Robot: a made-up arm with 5 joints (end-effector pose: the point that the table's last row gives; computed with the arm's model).
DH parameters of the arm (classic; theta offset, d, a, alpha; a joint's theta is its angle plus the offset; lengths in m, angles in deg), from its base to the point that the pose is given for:
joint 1: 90 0.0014 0.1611 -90
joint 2: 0 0.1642 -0.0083 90
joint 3: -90 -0.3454 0.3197 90
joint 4: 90 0.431 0.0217 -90
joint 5: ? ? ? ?
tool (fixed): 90 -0.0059 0 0
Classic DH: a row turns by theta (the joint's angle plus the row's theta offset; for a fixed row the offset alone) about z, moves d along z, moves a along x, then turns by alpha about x.
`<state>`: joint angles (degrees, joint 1 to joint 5).
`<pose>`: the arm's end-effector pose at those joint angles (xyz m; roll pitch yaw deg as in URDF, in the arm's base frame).
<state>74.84 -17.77 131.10 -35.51 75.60</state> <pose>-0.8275 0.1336 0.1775 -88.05 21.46 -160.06</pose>
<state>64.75 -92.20 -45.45 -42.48 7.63</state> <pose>-0.6194 -0.2386 -0.7616 118.37 29.95 118.08</pose>
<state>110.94 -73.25 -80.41 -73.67 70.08</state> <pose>0.0748 -0.6164 -0.7438 98.98 32.82 -162.26</pose>
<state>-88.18 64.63 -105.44 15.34 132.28</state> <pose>-0.0010 0.4212 0.0914 -79.51 -72.41 123.63</pose>
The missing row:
joint 5: -90 0.0492 0.3333 -90
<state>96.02 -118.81 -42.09 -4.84 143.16</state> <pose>-0.4114 -0.1054 -0.2294 -13.99 33.00 124.18</pose>
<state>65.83 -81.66 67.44 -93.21 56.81</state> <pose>-0.2088 0.8001 0.2790 -34.04 11.30 157.09</pose>
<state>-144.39 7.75 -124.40 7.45 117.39</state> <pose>0.4980 0.2101 -0.0273 -112.89 -13.82 90.38</pose>
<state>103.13 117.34 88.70 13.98 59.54</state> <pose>-0.1271 0.4275 -0.1272 125.44 76.59 18.58</pose>
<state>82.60 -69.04 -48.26 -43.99 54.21</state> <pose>-0.0157 -0.3127 -0.7733 55.82 48.57 126.23</pose>
